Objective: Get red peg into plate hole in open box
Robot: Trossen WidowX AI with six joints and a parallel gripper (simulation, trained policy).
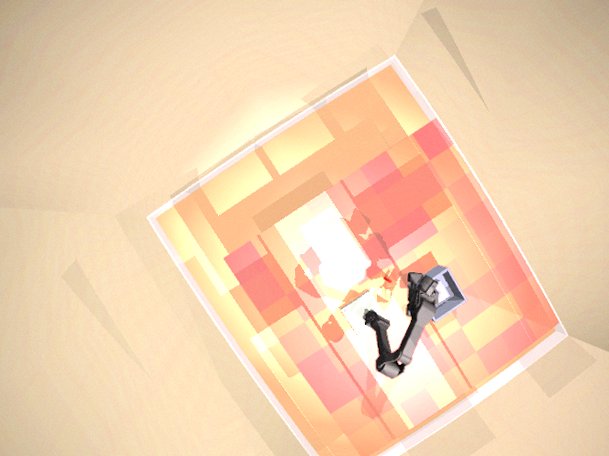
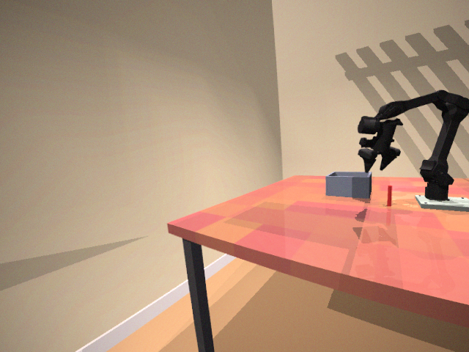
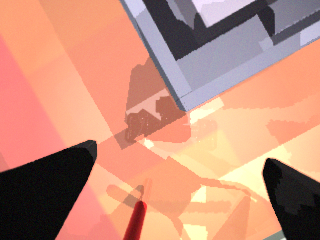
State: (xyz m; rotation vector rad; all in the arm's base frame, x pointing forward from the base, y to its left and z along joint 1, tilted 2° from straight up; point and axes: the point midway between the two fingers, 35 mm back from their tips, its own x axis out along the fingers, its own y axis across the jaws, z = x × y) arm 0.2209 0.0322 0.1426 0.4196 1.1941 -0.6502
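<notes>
Right now my gripper tip is 50 mm past the red peg, 80 mm to the right of it and 90 mm above it. From my gripper tip the other things lie so: pale plate 100 mm ahead, 120 mm to the right, 80 mm below; then grey box 100 mm ahead, 120 mm to the right, 100 mm below.
</notes>
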